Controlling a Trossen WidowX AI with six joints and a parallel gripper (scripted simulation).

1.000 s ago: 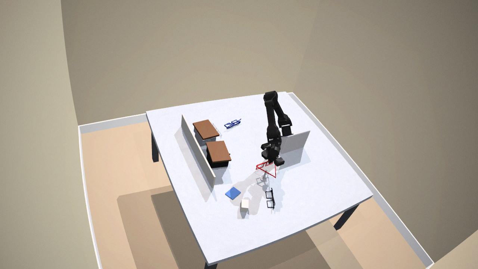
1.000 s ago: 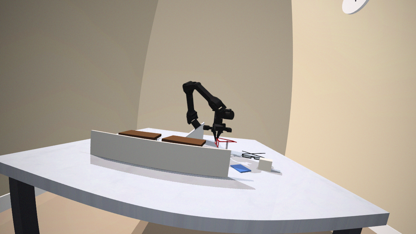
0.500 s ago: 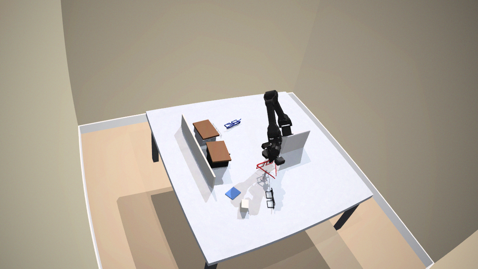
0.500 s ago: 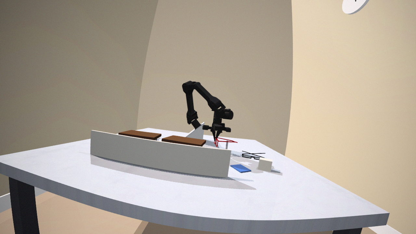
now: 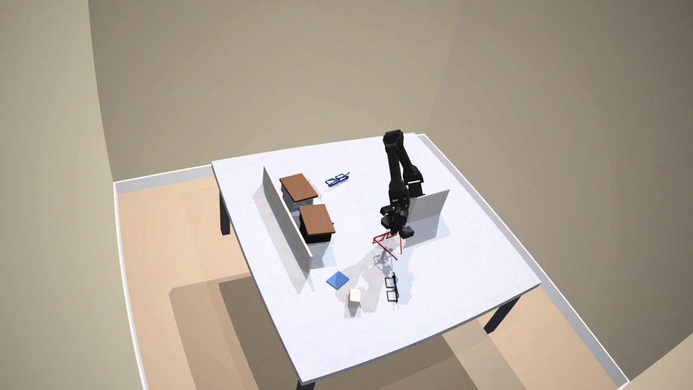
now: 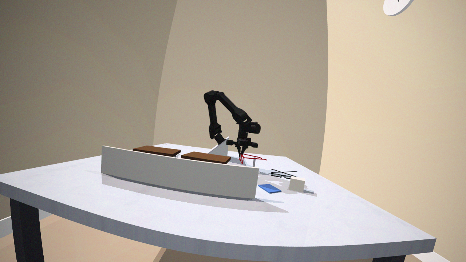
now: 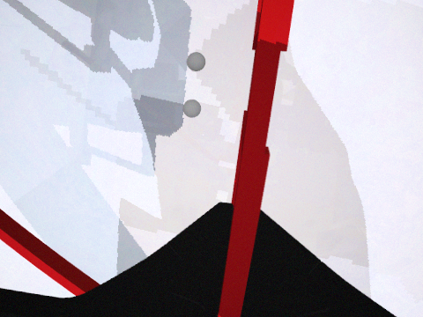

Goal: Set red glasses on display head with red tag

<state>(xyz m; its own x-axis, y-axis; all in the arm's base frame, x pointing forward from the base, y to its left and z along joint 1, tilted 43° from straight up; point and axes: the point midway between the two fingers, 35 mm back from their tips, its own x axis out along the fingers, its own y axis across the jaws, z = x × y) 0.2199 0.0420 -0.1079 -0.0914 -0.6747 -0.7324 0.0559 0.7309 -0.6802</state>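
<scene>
The grey peg stand lies 9 cm ahead of my gripper tip, 6 cm to the left of it and 4 cm below it. From my gripper tip the other things lie so: blue card (33 cm ahead, 7 cm to the left, 6 cm below); white cube (34 cm ahead, 19 cm to the left, 4 cm below); dark head (26 cm ahead, 19 cm to the right).
</scene>
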